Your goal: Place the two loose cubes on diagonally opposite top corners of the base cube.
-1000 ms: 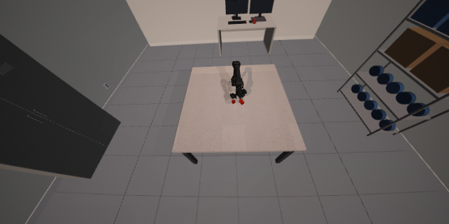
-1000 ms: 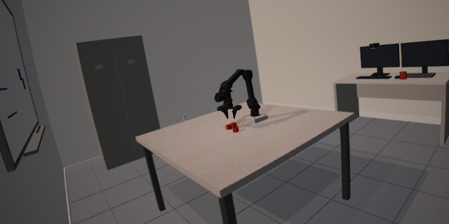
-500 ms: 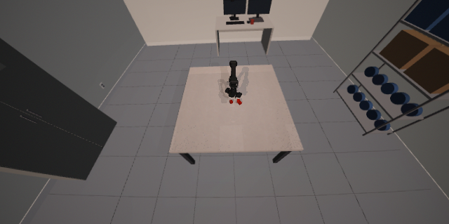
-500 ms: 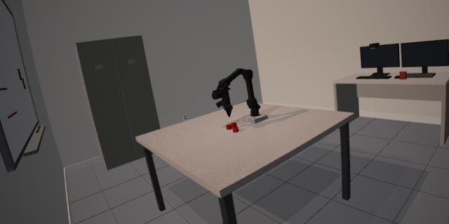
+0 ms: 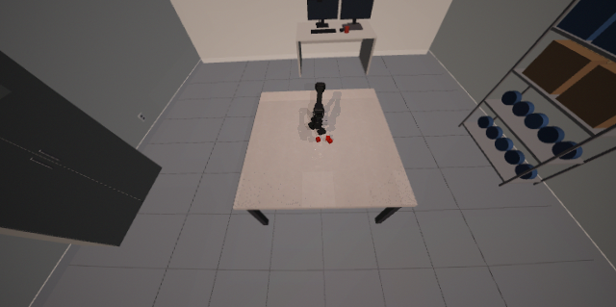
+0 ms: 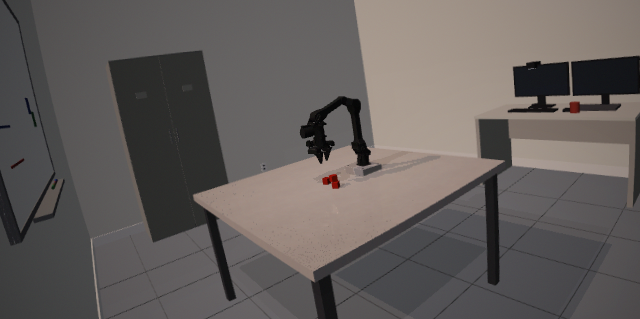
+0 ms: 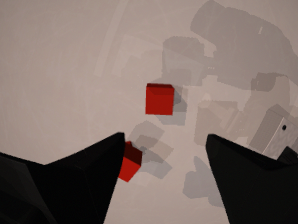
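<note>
My gripper tip is now 110 mm above the red cube.
</note>
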